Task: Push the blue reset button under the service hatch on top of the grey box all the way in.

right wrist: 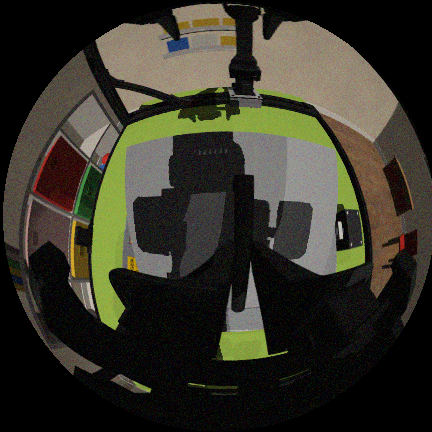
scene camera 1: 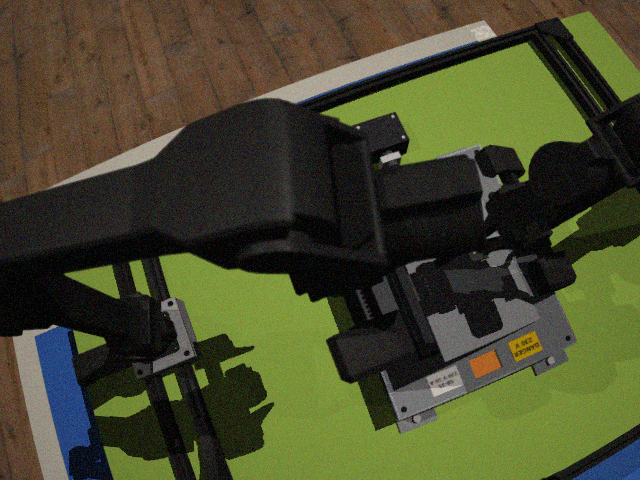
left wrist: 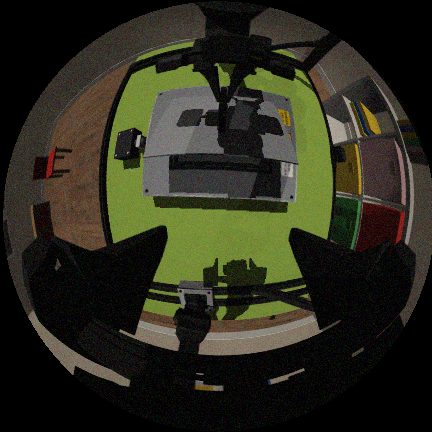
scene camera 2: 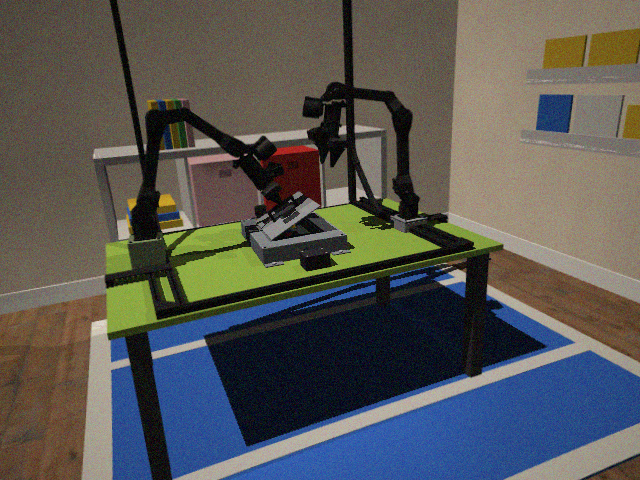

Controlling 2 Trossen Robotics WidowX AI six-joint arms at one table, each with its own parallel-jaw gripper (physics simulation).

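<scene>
The grey box [scene camera 1: 560, 325] [scene camera 2: 305, 246] [left wrist: 156, 175] sits on the green table. Its light grey hatch [scene camera 1: 454, 335] [scene camera 2: 302, 218] [left wrist: 165, 130] [right wrist: 265, 165] is tilted up, with a dark opening showing under its raised edge in the left wrist view. My right gripper [right wrist: 241, 245] [left wrist: 222, 101] [scene camera 2: 276, 200] is shut on the hatch's black handle bar [right wrist: 243, 210] [left wrist: 223, 122]. My left gripper [left wrist: 230, 233] [scene camera 2: 330, 159] is open and empty, above the table on the side of the opening. The blue button does not show; the hatch and shadow hide the inside.
A small black block [scene camera 1: 382, 133] [scene camera 2: 315, 260] [left wrist: 128, 144] [right wrist: 352, 229] stands close beside the box. An orange label [scene camera 1: 484, 363] and a yellow danger label [scene camera 1: 523, 345] are on the box's rim. Black rails [scene camera 2: 248, 287] run along the table edges. A shelf stands behind the table.
</scene>
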